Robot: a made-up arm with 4 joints.
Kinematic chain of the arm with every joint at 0, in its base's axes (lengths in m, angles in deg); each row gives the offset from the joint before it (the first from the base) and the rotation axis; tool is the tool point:
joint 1: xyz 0 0 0.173 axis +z
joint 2: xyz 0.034 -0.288 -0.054 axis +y
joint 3: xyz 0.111 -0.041 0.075 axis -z
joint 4: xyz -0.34 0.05 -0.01 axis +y
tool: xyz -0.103 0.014 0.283
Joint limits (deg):
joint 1: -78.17..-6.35
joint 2: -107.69..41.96
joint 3: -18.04..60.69
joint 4: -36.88..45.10
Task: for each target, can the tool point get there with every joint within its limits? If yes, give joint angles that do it. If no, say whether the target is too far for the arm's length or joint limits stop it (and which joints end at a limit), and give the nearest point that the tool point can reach.
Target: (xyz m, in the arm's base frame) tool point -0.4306 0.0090 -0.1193
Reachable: yes | joints -25.52 -70.26 10.24 -11.80
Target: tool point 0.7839 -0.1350 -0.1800
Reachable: no: joint limits stop it (at a limit: joint 1, joint 2, joint 4) | nearest point 0.1811 0.1861 -0.0753 | short by 0.691 m
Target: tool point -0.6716 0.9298 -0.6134
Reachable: no: too far | nearest point -0.4675 0.3185 -0.1800 | short by 0.777 m
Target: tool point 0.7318 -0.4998 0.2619
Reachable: no: joint limits stop it (at a limit: joint 2, joint 3, joint 4) | nearest point 0.2697 -0.1842 0.3281 | short by 0.563 m
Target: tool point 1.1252 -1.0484 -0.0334
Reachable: no: too far | nearest point 0.2390 -0.2226 0.3281 | short by 1.264 m
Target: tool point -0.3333 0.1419 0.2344
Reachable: yes | joints -45.17 -52.70 26.49 26.94
